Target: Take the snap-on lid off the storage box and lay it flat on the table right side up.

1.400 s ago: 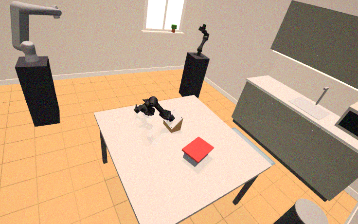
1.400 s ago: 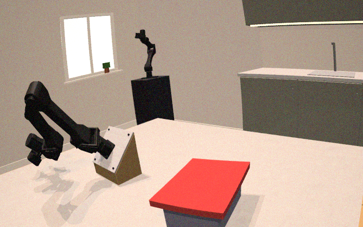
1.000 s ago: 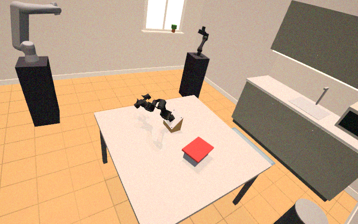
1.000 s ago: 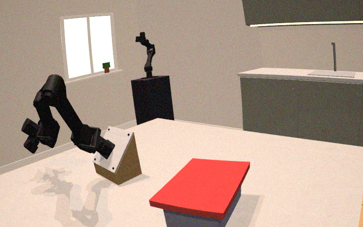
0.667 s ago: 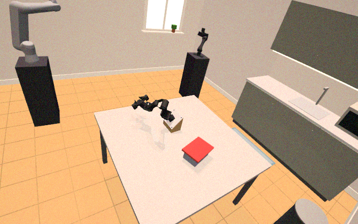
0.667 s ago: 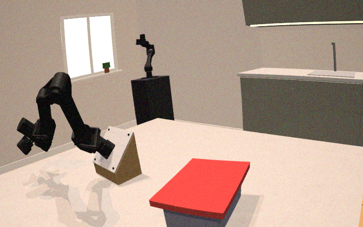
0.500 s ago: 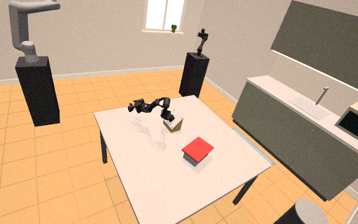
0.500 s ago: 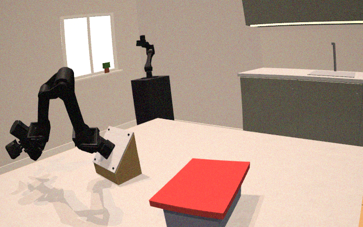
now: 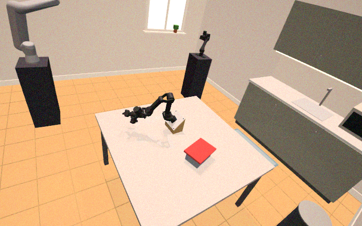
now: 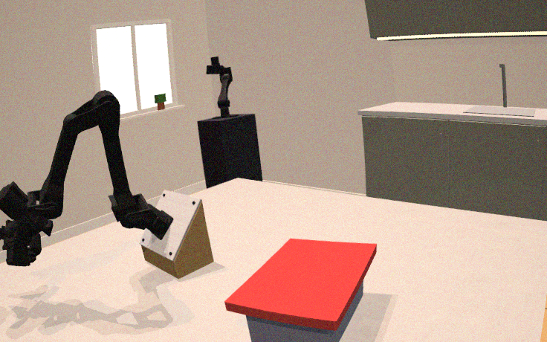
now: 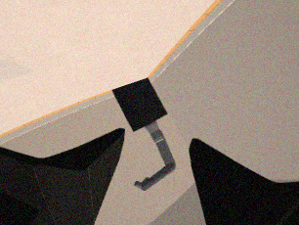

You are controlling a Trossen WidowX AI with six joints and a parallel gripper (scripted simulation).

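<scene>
My gripper tip is 590 mm short of the red lid, 510 mm to the right of it and 40 mm above it. The rest, counted from my gripper tip: storage box: 590 mm ahead, 510 mm to the left, 90 mm below.
</scene>
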